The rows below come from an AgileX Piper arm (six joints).
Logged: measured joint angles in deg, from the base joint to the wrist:
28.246, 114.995, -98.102, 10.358, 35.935, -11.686
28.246, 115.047, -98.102, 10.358, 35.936, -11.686
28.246, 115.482, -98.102, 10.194, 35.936, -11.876
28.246, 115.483, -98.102, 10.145, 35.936, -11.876
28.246, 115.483, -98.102, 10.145, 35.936, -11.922
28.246, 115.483, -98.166, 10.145, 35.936, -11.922
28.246, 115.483, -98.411, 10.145, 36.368, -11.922
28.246, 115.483, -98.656, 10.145, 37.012, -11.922
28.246, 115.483, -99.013, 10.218, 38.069, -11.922
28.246, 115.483, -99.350, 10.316, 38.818, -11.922
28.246, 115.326, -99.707, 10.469, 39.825, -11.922
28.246, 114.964, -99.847, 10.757, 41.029, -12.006
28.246, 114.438, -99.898, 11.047, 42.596, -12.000
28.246, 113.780, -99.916, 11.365, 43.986, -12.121
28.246, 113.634, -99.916, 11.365, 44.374, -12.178
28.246, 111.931, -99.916, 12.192, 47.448, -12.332
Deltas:
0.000, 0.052, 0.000, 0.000, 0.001, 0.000
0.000, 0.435, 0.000, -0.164, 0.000, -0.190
0.000, 0.001, 0.000, -0.049, 0.000, 0.000
0.000, 0.000, 0.000, 0.000, 0.000, -0.046
0.000, 0.000, -0.064, 0.000, 0.000, 0.000
0.000, 0.000, -0.245, 0.000, 0.432, 0.000
0.000, 0.000, -0.245, 0.000, 0.644, 0.000
0.000, 0.000, -0.357, 0.073, 1.057, 0.000
0.000, 0.000, -0.337, 0.098, 0.749, 0.000
0.000, -0.157, -0.357, 0.153, 1.007, 0.000
0.000, -0.362, -0.140, 0.288, 1.204, -0.084
0.000, -0.526, -0.051, 0.290, 1.567, 0.006
0.000, -0.658, -0.018, 0.318, 1.390, -0.121
0.000, -0.146, 0.000, 0.000, 0.388, -0.057
0.000, -1.703, 0.000, 0.827, 3.074, -0.154

